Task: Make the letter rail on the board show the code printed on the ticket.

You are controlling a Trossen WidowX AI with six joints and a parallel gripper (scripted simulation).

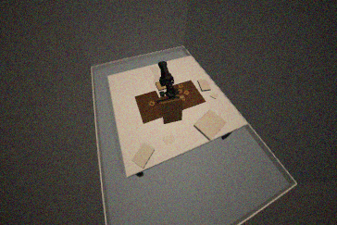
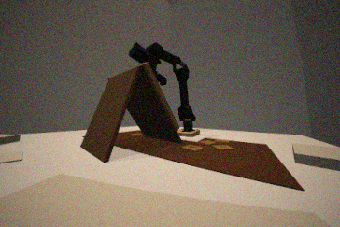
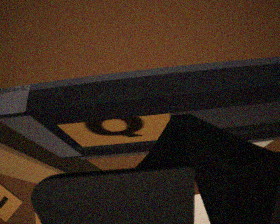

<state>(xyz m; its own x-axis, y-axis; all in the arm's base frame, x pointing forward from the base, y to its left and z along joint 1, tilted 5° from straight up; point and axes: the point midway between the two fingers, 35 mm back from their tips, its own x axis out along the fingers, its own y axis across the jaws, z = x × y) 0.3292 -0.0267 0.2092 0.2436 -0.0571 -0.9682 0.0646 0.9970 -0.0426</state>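
The white ticket lies 9 cm below my gripper tip, 6 cm behind it and 5 cm to the right of it. Also, from my gripper tip: pale slip (35 cm ahead, 17 cm below, 12 cm to the right); brown mat (18 cm below, 15 cm behind, 5 cm to the left).
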